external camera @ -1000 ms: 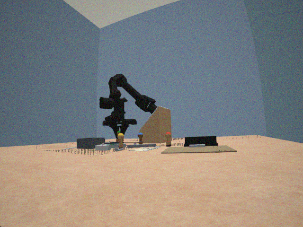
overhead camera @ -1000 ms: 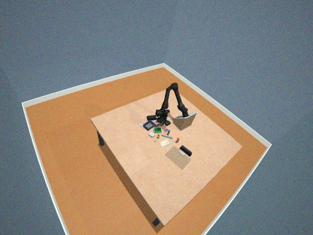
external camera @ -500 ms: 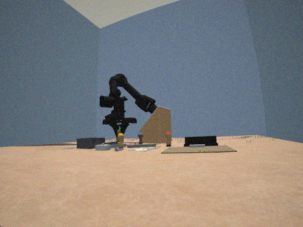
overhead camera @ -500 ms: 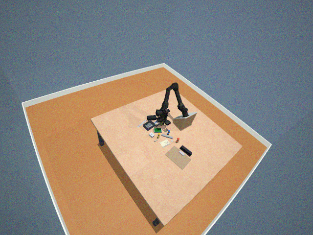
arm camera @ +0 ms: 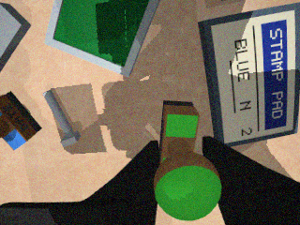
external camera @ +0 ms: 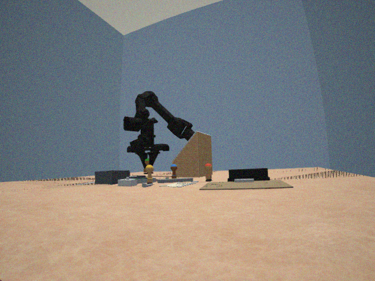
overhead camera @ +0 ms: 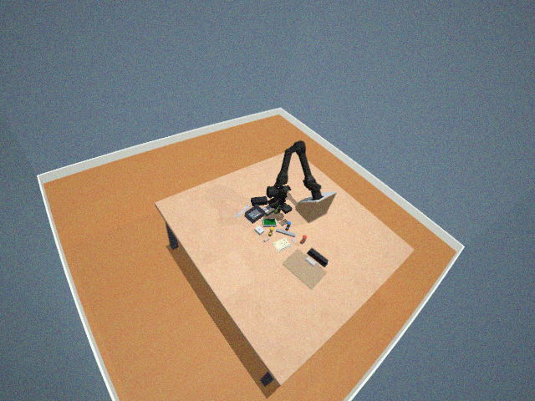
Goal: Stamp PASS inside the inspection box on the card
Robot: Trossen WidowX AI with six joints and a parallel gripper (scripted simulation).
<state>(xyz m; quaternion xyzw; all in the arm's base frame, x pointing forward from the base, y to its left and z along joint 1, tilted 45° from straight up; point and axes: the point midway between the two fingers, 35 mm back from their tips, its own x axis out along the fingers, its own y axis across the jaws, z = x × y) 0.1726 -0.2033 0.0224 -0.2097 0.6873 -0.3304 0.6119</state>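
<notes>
The green ink pad is 90 mm ahead of my gripper tip, 40 mm below it and 20 mm to the left of it. From my gripper tip the other things lie so: green-knobbed stamp right at my gripper tip; blue-knobbed stamp 130 mm to the left, 30 mm below, 30 mm ahead; blue stamp pad tin 60 mm to the right, 40 mm below, 20 mm ahead.
</notes>
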